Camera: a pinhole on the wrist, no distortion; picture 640 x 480 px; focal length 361.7 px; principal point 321.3 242.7 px. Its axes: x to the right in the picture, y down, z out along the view. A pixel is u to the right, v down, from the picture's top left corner.
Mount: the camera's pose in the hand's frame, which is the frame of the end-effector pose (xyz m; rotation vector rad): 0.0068 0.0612 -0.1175 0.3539 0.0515 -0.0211
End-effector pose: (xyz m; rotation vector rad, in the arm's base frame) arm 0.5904 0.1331 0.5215 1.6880 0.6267 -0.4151
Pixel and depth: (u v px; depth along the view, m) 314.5 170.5 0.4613
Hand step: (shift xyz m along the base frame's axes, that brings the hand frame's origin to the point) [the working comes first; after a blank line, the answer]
In the camera's frame: -0.0087 -0.0921 0.4613

-0.0813 -0.2498 -0.2139
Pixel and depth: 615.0 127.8 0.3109
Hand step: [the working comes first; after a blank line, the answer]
In the camera's frame: 0.2525 -0.0988 0.3109

0.1348 -0.0565 -0.2964
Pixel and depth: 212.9 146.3 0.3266
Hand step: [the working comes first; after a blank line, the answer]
In the camera's frame: -0.0979 -0.0870 0.3266

-0.1321 -0.1568 -0.0919
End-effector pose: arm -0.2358 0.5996 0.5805 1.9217 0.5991 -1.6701
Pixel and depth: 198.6 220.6 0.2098
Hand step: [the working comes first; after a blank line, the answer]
In the camera's frame: -0.0712 -0.0128 0.2098

-0.0818 -0.0325 0.0439
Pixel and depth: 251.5 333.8 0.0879
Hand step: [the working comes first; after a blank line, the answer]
In the camera's frame: -0.0170 0.0221 0.0879

0.0522 -0.0225 0.0131
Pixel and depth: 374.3 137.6 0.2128
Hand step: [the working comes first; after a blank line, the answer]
In the camera's frame: 0.0312 -0.0618 0.2128

-0.0832 0.0164 -0.0585
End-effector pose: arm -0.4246 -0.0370 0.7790 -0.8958 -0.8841 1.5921
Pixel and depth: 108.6 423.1 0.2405
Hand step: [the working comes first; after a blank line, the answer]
In the camera's frame: -0.1414 0.1200 0.2405

-0.1595 -0.1481 0.0012
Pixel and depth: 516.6 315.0 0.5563
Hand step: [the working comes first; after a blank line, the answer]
In the camera's frame: 0.3004 0.1112 0.5563

-0.4202 0.2934 0.1805
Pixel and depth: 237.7 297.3 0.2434
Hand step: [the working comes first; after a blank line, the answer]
In the camera's frame: -0.0563 0.0367 0.2434

-0.1115 -0.0505 0.0497
